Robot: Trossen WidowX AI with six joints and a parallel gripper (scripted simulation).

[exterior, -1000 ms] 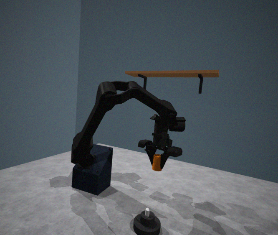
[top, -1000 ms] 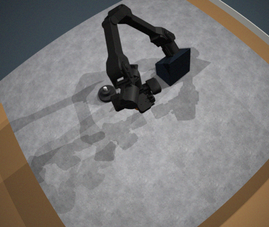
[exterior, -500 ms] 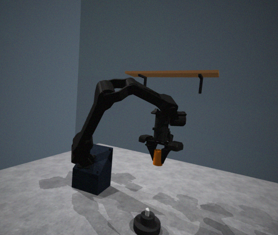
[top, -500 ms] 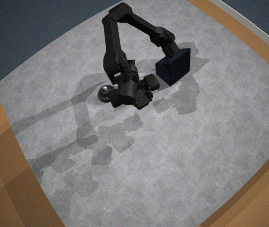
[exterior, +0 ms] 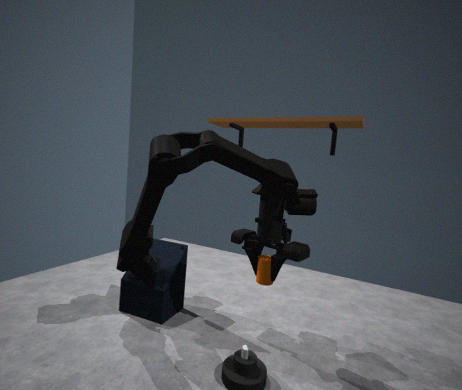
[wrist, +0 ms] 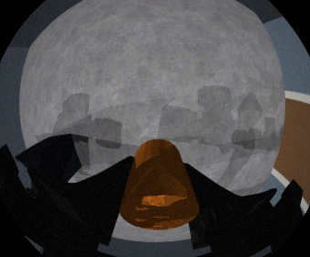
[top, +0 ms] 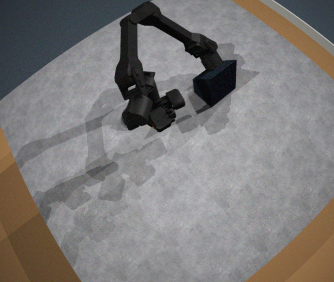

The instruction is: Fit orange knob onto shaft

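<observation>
Right now the round pedestal is 160 mm to the right of my gripper tip and 110 mm below it. Also, from my gripper tip: orange knob: 30 mm above.
</observation>
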